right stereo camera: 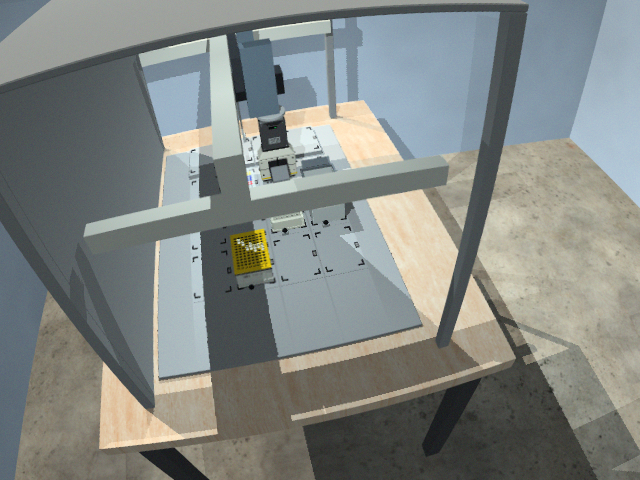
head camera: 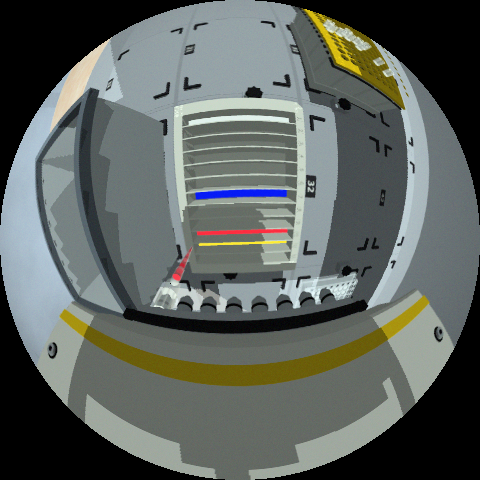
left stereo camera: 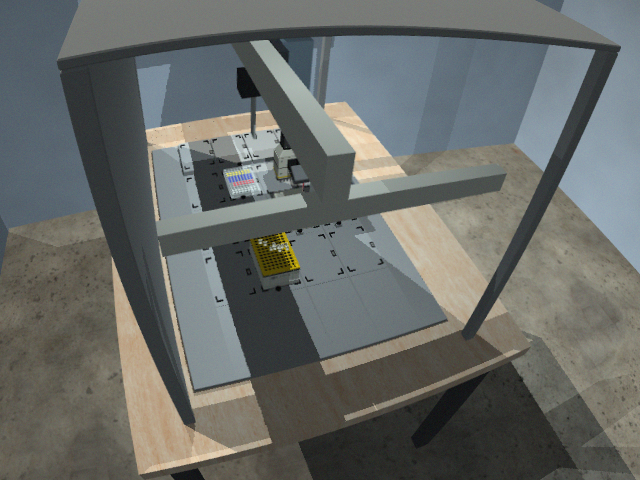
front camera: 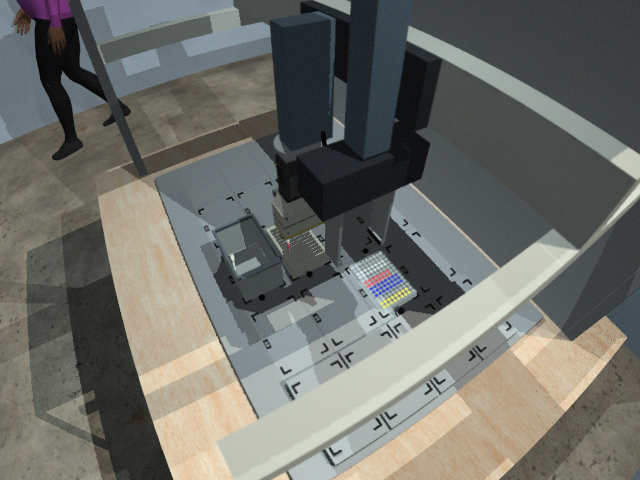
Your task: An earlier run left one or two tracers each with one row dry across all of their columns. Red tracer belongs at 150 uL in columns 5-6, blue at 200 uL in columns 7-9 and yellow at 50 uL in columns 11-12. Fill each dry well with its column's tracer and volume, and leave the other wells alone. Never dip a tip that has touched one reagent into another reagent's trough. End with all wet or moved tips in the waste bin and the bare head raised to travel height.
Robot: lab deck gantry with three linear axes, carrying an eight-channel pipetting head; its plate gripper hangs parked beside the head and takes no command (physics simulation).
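Note:
The pipetting head (front camera: 298,219) (right stereo camera: 277,162) carries one tip (front camera: 288,246) (head camera: 183,265) on its leftmost nozzle in the head view, with red liquid inside; the other nozzles are bare. The tip hangs near the end of the trough block (front camera: 306,266) (head camera: 300,165), which holds blue (head camera: 241,194), red (head camera: 242,232) and yellow (head camera: 243,243) strips. The well plate (front camera: 405,300) (head camera: 345,287) (left stereo camera: 233,193) shows red, blue and yellow wells; single dry wells are too small to tell. My plate gripper (front camera: 360,253) hangs parked, paddles apart, empty. The waste bin (front camera: 258,286) (head camera: 82,200) holds a white tip (front camera: 232,261).
The yellow tip rack (head camera: 350,70) (left stereo camera: 279,266) (right stereo camera: 251,266) stands behind the trough block, with some clear tips in it. The bin stands close beside the trough block. Gantry beams cross above the deck. A person (front camera: 56,67) stands beyond the table.

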